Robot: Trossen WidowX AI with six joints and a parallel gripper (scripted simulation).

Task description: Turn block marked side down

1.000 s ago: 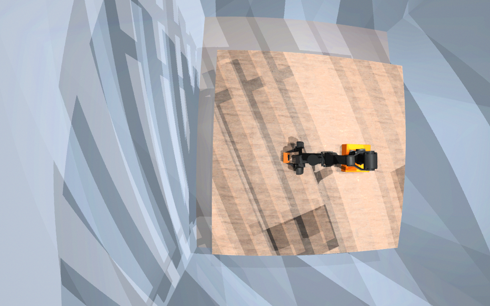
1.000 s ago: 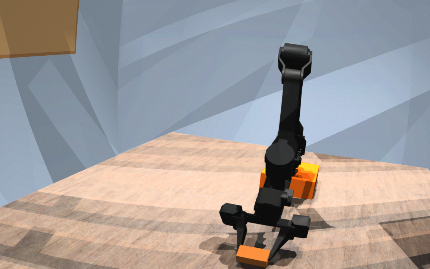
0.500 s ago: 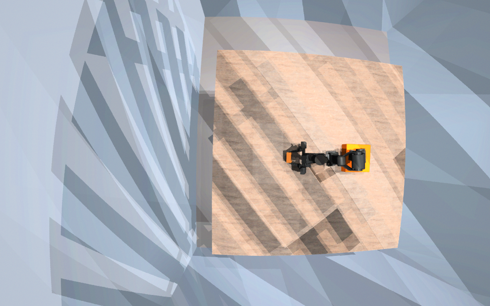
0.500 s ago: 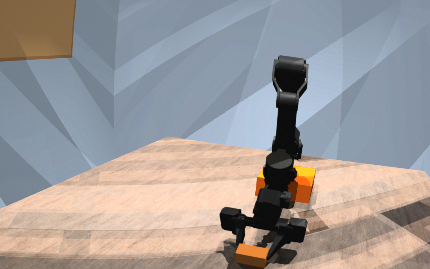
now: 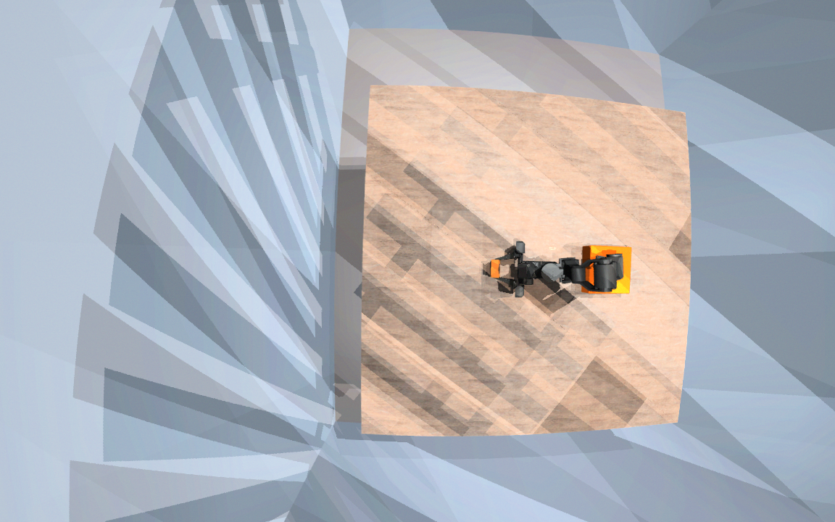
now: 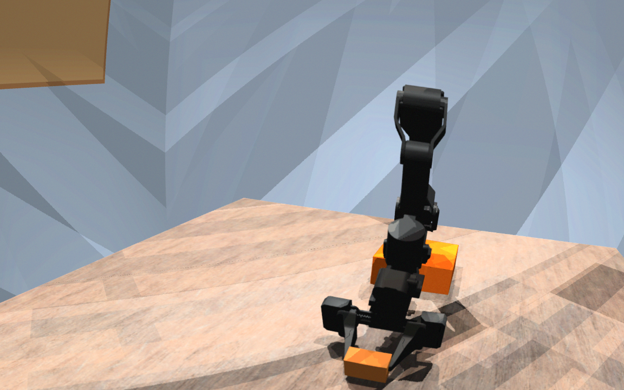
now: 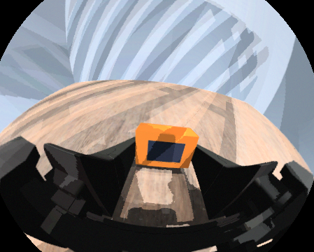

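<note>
Now: gripper tip 10 mm past the block.
</note>
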